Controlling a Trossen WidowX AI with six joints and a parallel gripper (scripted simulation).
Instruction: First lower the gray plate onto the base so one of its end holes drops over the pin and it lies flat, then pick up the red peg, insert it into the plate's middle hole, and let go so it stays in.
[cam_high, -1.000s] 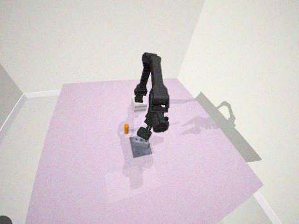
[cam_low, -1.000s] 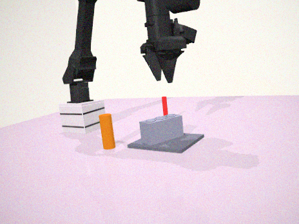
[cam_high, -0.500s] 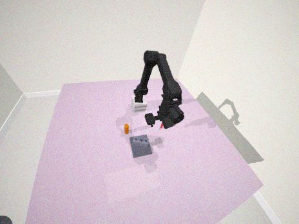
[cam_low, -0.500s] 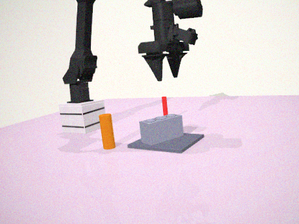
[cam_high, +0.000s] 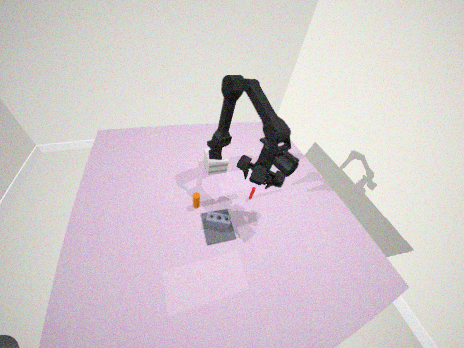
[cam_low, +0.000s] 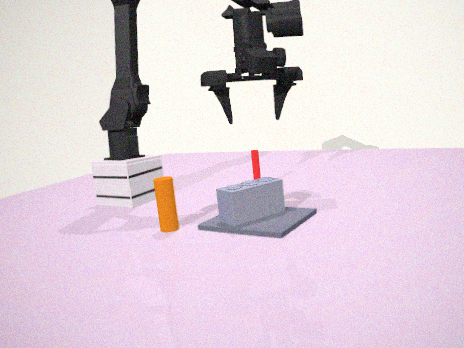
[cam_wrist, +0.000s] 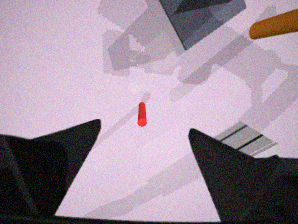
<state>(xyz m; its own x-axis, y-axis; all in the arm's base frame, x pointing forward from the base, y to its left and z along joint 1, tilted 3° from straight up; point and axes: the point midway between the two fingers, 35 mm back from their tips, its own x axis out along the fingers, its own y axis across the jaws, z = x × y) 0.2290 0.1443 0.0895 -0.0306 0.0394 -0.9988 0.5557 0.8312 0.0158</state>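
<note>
Now: gripper tip 2 cm past the red peg, 2 cm to the right of it and 10 cm above it. Also, from my gripper tip: gray plate: 11 cm ahead, 16 cm to the right, 9 cm below; then gray base: 11 cm ahead, 14 cm to the right, 13 cm below; then orange cylinder: 1 cm ahead, 24 cm to the right, 10 cm below.
</note>
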